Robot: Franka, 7 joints.
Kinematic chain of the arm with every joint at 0, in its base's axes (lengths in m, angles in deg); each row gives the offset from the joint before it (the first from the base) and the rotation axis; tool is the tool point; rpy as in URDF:
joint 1: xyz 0 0 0.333 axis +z
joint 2: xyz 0 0 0 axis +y
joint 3: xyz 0 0 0.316 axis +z
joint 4: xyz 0.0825 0 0 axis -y
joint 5: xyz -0.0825 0 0.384 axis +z
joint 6: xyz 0 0 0 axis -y
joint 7: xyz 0.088 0 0 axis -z
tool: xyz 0 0 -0.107 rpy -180 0 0
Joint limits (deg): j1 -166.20..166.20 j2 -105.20..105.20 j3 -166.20..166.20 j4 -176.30..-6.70 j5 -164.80..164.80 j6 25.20..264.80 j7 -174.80..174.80
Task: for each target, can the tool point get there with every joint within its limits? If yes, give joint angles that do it. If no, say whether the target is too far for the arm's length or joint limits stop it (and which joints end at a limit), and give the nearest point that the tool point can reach.
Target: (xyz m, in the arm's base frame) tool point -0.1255 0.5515 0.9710
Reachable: yes | joints 118.80 29.86 -47.46 -22.44 29.26 133.65 -102.36
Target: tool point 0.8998 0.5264 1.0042
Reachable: no: too far | nearest point 0.6226 0.3642 0.7974 | short by 0.382 m
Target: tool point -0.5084 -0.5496 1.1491
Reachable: no: too far | nearest point -0.3938 -0.4257 0.9652 | short by 0.250 m
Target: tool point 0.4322 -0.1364 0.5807
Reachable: yes | joints 75.94 -15.56 -100.42 -104.24 -117.47 239.93 2.77
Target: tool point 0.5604 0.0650 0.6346
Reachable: yes | joints -106.28 -82.10 67.26 -99.85 -41.36 109.81 -21.76
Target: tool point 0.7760 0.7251 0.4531
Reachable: no: too far | nearest point 0.6229 0.5820 0.4294 | short by 0.211 m
